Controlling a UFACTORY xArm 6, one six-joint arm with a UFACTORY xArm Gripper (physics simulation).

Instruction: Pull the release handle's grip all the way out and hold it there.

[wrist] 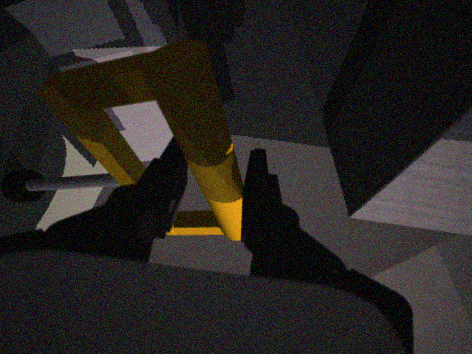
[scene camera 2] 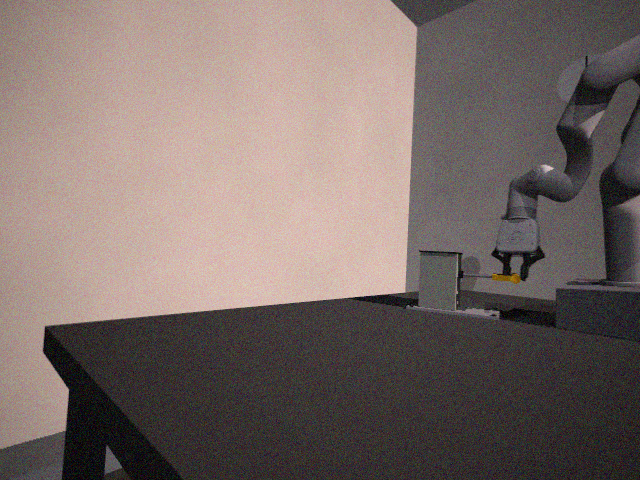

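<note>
The release handle's yellow grip [scene camera 2: 506, 277] [wrist: 192, 115] is a frame-shaped loop at the end of a thin grey rod [scene camera 2: 478, 276] [wrist: 75, 182]. The rod shows between the grip and the upright grey-green housing [scene camera 2: 438, 280], so the grip stands well out from it. My gripper [scene camera 2: 515, 274] [wrist: 217, 166] points down and is shut on the grip's outer bar, with one finger inside the loop and the other on its outer side. In the wrist view the fingers hide part of the loop and the rod's end.
The housing stands on a light base plate [scene camera 2: 485, 313] beyond the big dark table [scene camera 2: 330, 387]. A grey block [scene camera 2: 594, 312] under the robot's base is to the right of the gripper. A pale wall [scene camera 2: 217, 155] rises behind the table at the left.
</note>
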